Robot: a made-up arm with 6 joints. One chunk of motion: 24 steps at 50 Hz.
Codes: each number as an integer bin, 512 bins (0 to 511) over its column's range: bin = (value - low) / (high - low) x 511, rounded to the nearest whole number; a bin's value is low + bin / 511 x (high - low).
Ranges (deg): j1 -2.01..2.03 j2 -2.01..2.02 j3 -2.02..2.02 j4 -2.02..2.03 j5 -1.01..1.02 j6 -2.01..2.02
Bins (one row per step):
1: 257 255 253 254 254 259
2: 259 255 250 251 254 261
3: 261 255 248 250 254 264
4: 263 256 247 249 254 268
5: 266 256 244 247 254 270
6: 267 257 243 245 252 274
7: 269 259 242 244 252 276
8: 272 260 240 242 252 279
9: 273 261 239 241 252 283
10: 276 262 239 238 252 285
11: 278 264 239 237 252 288
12: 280 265 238 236 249 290
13: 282 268 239 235 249 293
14: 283 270 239 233 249 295
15: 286 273 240 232 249 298
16: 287 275 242 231 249 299
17: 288 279 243 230 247 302
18: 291 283 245 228 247 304
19: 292 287 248 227 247 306
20: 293 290 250 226 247 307
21: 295 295 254 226 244 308
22: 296 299 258 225 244 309
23: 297 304 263 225 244 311
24: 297 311 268 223 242 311
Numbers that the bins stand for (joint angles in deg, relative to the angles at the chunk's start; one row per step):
1: 0.02 0.00 -0.02 -0.01 0.00 0.03
2: 0.04 0.00 -0.04 -0.03 0.00 0.05
3: 0.05 0.00 -0.06 -0.04 0.00 0.07
4: 0.07 0.01 -0.07 -0.05 0.00 0.10
5: 0.09 0.01 -0.09 -0.06 0.00 0.12
6: 0.10 0.02 -0.10 -0.08 -0.01 0.15
7: 0.12 0.03 -0.11 -0.09 -0.01 0.17
8: 0.14 0.04 -0.12 -0.10 -0.01 0.19
9: 0.15 0.05 -0.13 -0.11 -0.01 0.22
10: 0.17 0.06 -0.13 -0.13 -0.01 0.24
11: 0.19 0.07 -0.13 -0.14 -0.01 0.26
12: 0.20 0.08 -0.14 -0.15 -0.02 0.28
13: 0.22 0.10 -0.13 -0.16 -0.02 0.30
14: 0.23 0.12 -0.13 -0.17 -0.02 0.32
15: 0.25 0.14 -0.12 -0.18 -0.02 0.34
16: 0.26 0.16 -0.11 -0.19 -0.02 0.35
17: 0.27 0.19 -0.10 -0.20 -0.03 0.37
18: 0.29 0.22 -0.08 -0.21 -0.03 0.39
19: 0.30 0.25 -0.06 -0.22 -0.03 0.40
20: 0.31 0.28 -0.04 -0.23 -0.03 0.41
21: 0.32 0.32 -0.01 -0.23 -0.04 0.42
22: 0.33 0.35 0.02 -0.24 -0.04 0.43
23: 0.34 0.39 0.06 -0.24 -0.04 0.44
24: 0.34 0.44 0.10 -0.25 -0.05 0.44

